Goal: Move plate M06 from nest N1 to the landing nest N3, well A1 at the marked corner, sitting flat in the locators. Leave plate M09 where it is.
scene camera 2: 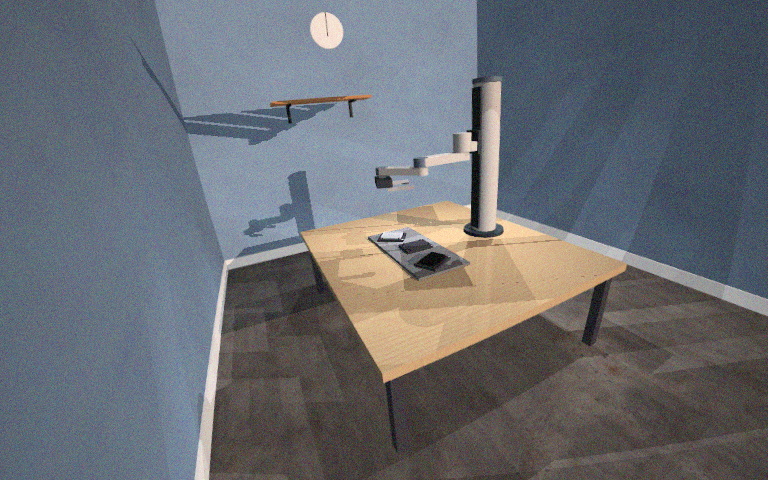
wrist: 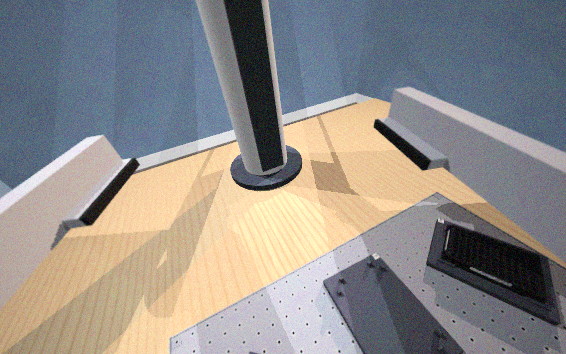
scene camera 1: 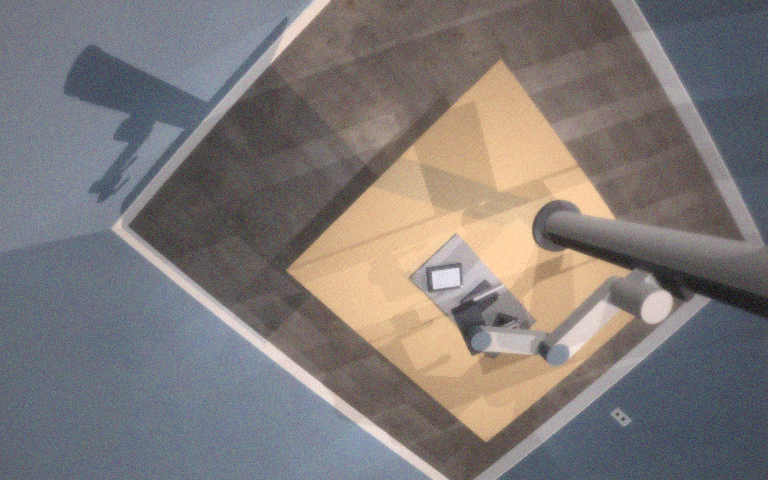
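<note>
A white plate (scene camera 1: 445, 277) (scene camera 2: 391, 235) sits in a dark nest at one end of the grey board. A black plate with a grid of wells (scene camera 2: 433, 259) (wrist: 500, 257) sits in a dark nest at the other end. Between them is an empty dark nest (scene camera 2: 416, 246) (wrist: 385, 305) with small corner locators and a pale mark at one corner. No labels can be read, so which plate is M06 cannot be told. My gripper (scene camera 1: 508, 305) (scene camera 2: 410, 185) (wrist: 254, 128) is open, fingers wide apart with nothing between them, high above the board. It partly hides the board in scene camera 1.
The grey perforated board (scene camera 1: 453, 246) (scene camera 2: 419, 274) (wrist: 295, 295) lies on the wooden table (scene camera 1: 362, 226) (scene camera 2: 470, 316) (wrist: 270, 225). The arm's column (scene camera 1: 651, 234) (scene camera 2: 489, 158) (wrist: 260, 95) stands on the table beside the board. A wall shelf (scene camera 2: 322, 101) is at the back.
</note>
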